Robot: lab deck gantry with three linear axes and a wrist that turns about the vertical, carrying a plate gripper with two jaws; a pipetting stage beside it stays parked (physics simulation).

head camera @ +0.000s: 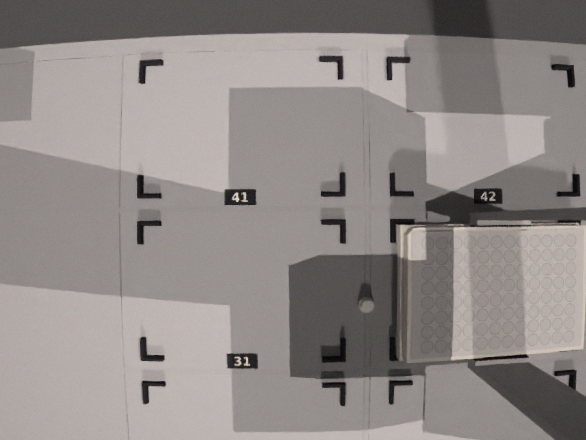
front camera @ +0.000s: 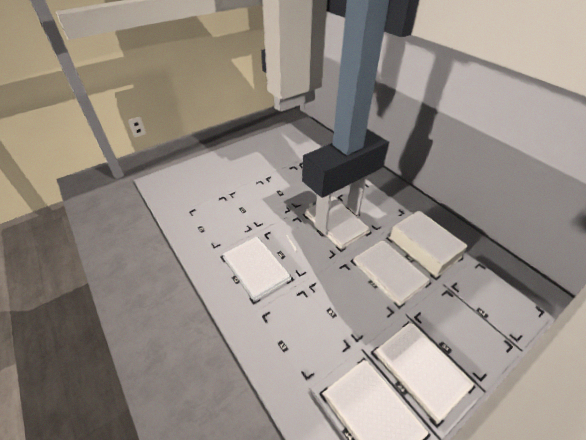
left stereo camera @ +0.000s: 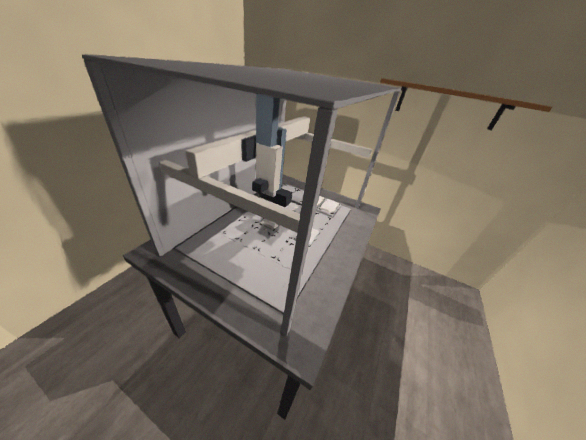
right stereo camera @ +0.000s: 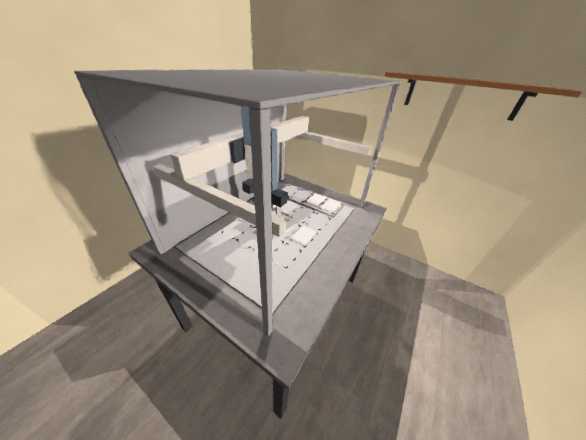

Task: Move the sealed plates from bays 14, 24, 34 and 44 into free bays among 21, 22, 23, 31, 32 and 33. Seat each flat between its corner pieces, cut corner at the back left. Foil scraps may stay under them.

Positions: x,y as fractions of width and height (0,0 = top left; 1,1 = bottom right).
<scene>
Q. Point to a white plate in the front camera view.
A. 0.44,0.62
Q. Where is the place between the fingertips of my gripper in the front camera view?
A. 0.57,0.50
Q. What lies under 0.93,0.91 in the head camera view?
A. My gripper.
</scene>
